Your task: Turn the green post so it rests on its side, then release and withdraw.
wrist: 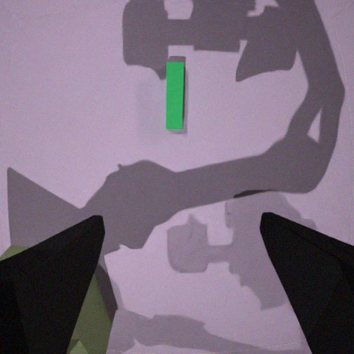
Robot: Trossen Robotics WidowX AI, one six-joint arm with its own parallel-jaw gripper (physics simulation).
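The green post (175, 95) shows in the upper middle of the wrist view as a long narrow bar, its long side running up and down the picture. It appears to lie on its side on the pale lilac surface, with a thin shadow along its right edge. My gripper (183, 223) is open and empty, with its two black fingers wide apart in the lower part of the view. The post is beyond the fingertips and apart from them.
An olive-green object (92, 312) shows partly at the lower left, behind the left finger; its full shape is hidden. Dark shadows of the arm fall across the pale surface (65, 110) around the post.
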